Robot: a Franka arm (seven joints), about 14 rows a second.
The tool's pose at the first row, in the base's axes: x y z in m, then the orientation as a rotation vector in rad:
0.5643, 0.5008, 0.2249, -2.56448, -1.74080, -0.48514
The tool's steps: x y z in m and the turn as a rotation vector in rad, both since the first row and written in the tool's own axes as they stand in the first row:
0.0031, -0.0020, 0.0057, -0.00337, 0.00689, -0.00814
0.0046, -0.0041, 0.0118, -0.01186, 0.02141, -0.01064
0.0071, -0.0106, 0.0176, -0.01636, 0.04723, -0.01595
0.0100, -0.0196, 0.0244, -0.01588, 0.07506, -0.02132
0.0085, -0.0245, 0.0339, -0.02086, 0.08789, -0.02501
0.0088, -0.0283, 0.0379, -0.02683, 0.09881, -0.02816
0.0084, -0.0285, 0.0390, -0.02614, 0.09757, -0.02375
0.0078, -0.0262, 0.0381, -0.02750, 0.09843, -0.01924
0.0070, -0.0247, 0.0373, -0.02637, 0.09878, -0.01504
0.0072, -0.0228, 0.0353, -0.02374, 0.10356, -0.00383
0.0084, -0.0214, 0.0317, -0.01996, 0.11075, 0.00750
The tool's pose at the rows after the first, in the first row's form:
0.5650, 0.5054, 0.2199, -2.55585, -1.75048, -0.49696
0.5651, 0.5086, 0.2141, -2.54940, -1.75104, -0.52282
0.5615, 0.5144, 0.2082, -2.52999, -1.75076, -0.55798
0.5560, 0.5217, 0.2009, -2.50560, -1.74858, -0.59012
0.5534, 0.5239, 0.1907, -2.49663, -1.75014, -0.61011
0.5511, 0.5263, 0.1863, -2.48999, -1.75176, -0.62885
0.5510, 0.5262, 0.1851, -2.49381, -1.74613, -0.62659
0.5527, 0.5246, 0.1862, -2.49743, -1.74003, -0.62882
0.5536, 0.5232, 0.1870, -2.49962, -1.73403, -0.62794
0.5549, 0.5223, 0.1893, -2.50281, -1.71678, -0.63037
0.5556, 0.5222, 0.1933, -2.50348, -1.69833, -0.63435

